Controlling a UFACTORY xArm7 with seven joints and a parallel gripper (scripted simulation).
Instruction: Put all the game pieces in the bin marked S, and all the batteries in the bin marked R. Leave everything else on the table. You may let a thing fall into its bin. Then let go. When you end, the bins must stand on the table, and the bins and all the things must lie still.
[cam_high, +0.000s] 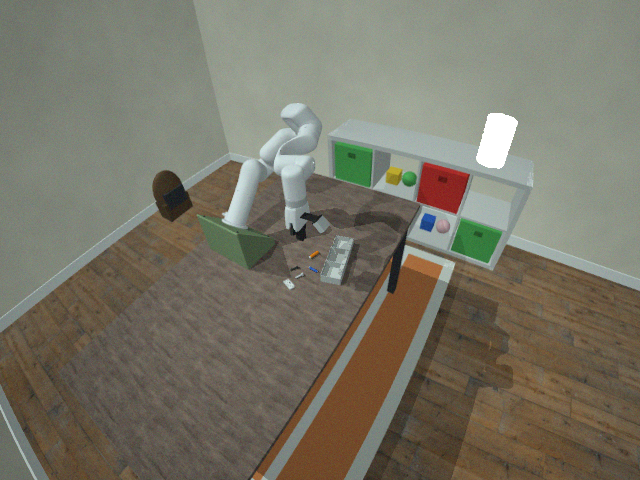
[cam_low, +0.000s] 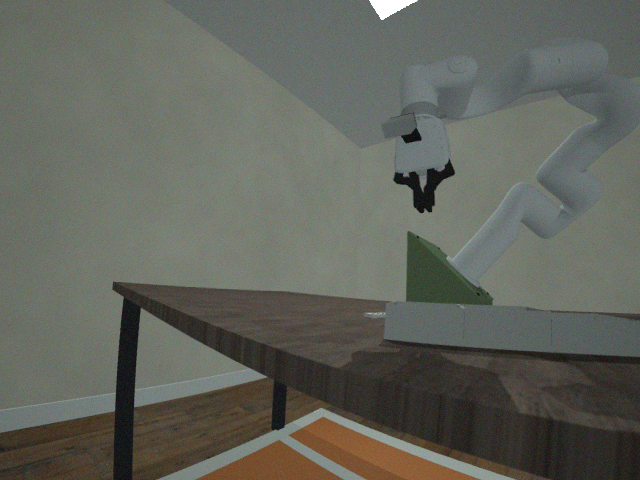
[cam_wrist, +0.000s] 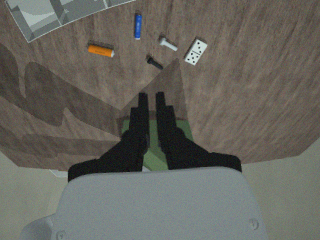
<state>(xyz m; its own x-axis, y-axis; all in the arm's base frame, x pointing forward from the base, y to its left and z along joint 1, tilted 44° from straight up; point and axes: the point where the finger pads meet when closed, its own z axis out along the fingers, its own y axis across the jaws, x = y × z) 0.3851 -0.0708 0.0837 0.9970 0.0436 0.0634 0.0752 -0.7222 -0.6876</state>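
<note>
The white bin lies 19 cm below my hand, 12 cm to the left of it and 9 cm ahead of it. Round my hand: silver piece (21 cm below, 3 cm to the right); blue battery (21 cm below, 2 cm to the left, 2 cm ahead); black bolt (21 cm below, 5 cm behind, 1 cm to the right).
</note>
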